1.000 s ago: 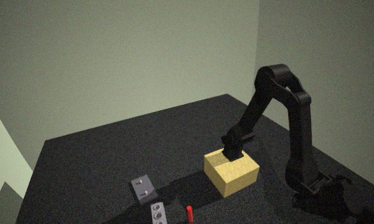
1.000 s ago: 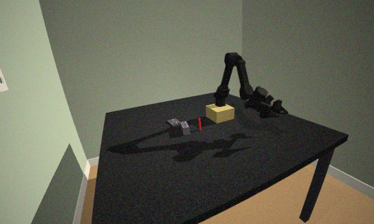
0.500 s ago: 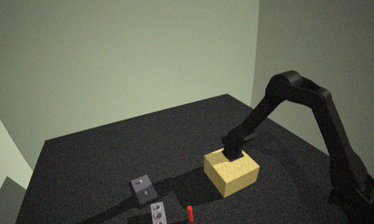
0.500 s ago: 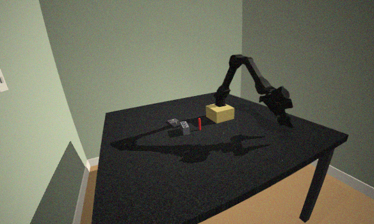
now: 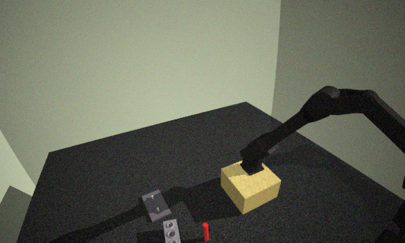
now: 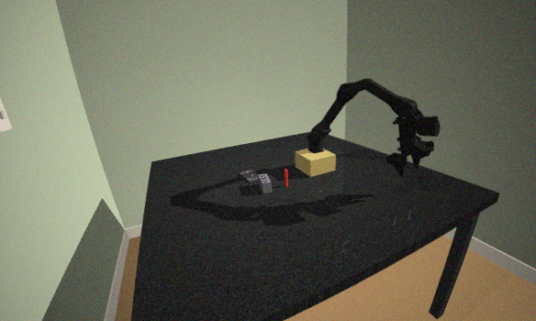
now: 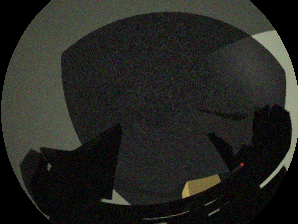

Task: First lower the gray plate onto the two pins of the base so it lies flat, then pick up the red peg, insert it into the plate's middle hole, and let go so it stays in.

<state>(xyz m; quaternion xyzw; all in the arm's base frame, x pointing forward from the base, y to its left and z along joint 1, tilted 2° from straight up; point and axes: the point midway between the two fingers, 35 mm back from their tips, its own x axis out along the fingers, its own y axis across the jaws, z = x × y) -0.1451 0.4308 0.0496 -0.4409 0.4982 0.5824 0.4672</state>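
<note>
My gripper tip is 49 cm short of the gray plate, 34 cm to the left of it and 5 cm above it. Also, from my gripper tip: base 50 cm ahead, 50 cm to the right, 8 cm below; then red peg 39 cm ahead, 31 cm to the right, 5 cm below.
</note>
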